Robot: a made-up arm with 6 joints. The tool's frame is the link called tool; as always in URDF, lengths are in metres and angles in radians. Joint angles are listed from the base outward. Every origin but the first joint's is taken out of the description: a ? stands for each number. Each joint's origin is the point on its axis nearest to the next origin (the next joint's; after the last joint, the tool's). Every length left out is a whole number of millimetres.
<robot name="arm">
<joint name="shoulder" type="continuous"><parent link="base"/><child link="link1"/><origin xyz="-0.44 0.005 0.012" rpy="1.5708 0 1.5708"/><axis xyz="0 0 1"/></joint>
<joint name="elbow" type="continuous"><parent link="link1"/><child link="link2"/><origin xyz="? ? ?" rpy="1.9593 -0.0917 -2.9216"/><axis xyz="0 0 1"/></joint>
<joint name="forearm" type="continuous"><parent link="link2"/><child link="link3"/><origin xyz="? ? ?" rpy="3.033 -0.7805 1.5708"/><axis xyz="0 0 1"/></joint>
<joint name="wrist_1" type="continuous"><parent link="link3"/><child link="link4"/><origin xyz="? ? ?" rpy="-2.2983 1.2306 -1.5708"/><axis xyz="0 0 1"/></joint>
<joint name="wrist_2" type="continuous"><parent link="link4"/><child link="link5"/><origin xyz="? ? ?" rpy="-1.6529 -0.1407 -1.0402"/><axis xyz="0 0 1"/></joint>
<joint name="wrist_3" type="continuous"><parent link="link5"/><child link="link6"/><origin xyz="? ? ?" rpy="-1.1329 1.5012 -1.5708"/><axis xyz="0 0 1"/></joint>
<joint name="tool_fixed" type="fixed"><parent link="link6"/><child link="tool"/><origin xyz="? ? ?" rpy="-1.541 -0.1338 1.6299"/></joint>
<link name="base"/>
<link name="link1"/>
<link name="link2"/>
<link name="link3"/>
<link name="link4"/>
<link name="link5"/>
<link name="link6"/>
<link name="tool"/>
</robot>
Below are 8 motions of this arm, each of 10 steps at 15 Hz.
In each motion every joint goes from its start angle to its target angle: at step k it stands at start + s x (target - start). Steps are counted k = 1, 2, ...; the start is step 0. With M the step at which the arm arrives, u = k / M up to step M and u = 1 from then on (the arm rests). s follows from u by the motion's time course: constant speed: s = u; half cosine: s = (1 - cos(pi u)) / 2; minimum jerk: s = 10 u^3 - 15 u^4 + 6 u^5.
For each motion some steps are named. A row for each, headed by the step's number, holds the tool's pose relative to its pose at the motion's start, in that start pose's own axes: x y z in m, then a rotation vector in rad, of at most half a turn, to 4 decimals.
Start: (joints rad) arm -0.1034 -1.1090 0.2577 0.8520 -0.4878 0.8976
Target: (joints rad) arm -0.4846 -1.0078 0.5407 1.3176 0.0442 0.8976
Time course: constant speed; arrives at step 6
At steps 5, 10:
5: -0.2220 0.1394 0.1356 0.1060 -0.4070 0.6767
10: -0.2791 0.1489 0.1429 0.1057 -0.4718 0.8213

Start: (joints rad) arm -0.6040 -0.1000 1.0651 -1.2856 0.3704 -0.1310
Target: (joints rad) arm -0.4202 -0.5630 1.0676 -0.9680 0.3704 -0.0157
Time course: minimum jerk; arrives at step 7
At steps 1, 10:
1: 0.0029 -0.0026 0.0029 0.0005 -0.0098 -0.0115
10: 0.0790 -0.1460 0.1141 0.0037 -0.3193 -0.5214

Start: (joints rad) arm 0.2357 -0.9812 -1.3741 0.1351 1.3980 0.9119
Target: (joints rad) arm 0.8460 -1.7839 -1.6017 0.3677 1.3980 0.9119
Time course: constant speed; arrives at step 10
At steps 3, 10:
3: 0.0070 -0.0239 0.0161 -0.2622 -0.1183 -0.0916
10: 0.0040 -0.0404 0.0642 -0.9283 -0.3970 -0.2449

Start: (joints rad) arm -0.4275 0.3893 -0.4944 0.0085 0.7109 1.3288
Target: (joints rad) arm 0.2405 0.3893 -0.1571 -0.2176 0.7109 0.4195
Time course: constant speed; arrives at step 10
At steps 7, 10:
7: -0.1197 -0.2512 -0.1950 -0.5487 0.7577 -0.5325
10: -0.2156 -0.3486 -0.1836 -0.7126 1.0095 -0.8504

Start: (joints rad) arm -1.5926 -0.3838 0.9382 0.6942 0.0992 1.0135
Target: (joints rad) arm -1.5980 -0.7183 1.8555 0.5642 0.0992 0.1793
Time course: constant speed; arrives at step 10
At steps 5, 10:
5: -0.1692 -0.0976 -0.2693 -0.3405 0.9310 -0.1273
10: -0.4435 -0.2350 -0.2753 -0.7340 1.7931 -0.3782

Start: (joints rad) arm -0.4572 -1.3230 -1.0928 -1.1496 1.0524 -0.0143
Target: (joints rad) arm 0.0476 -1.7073 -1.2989 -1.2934 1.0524 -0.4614
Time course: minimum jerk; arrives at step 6
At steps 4, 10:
4: -0.1284 0.0766 0.0108 -0.0733 -0.1007 0.2898
10: -0.1672 0.0912 -0.0015 -0.1210 -0.1202 0.3782

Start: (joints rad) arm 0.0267 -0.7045 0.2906 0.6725 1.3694 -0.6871
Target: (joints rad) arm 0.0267 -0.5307 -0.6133 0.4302 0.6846 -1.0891
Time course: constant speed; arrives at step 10
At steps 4, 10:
4: 0.0294 -0.0360 0.0020 -0.1191 -0.0864 -0.2034
10: 0.0484 -0.0582 0.0173 -0.2209 -0.2302 -0.3838

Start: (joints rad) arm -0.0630 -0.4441 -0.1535 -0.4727 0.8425 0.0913
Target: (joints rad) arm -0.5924 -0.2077 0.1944 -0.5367 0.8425 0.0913
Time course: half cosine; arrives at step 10
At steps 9, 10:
9: -0.0364 0.0719 -0.0930 -0.0535 0.2248 0.1990
10: -0.0380 0.0736 -0.0949 -0.0544 0.2296 0.2046

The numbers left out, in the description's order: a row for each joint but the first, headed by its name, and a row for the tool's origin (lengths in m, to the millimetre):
elbow: 0.072 0.017 0
forearm: 0.013 -0.033 0
wrist_1: -0.044 -0.041 0
wrist_2: 0.061 0.024 0
wrist_3: -0.175 0.037 0
tool: 0.064 0.28 0

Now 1 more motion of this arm.
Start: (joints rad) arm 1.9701 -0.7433 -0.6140 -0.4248 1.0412 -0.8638
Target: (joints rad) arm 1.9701 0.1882 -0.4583 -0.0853 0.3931 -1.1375
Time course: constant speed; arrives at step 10
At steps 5, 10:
5: 0.0452 -0.1074 -0.0929 -0.2091 0.2716 -0.5452
10: 0.0383 -0.2393 -0.1160 -0.3833 0.2873 -1.1140

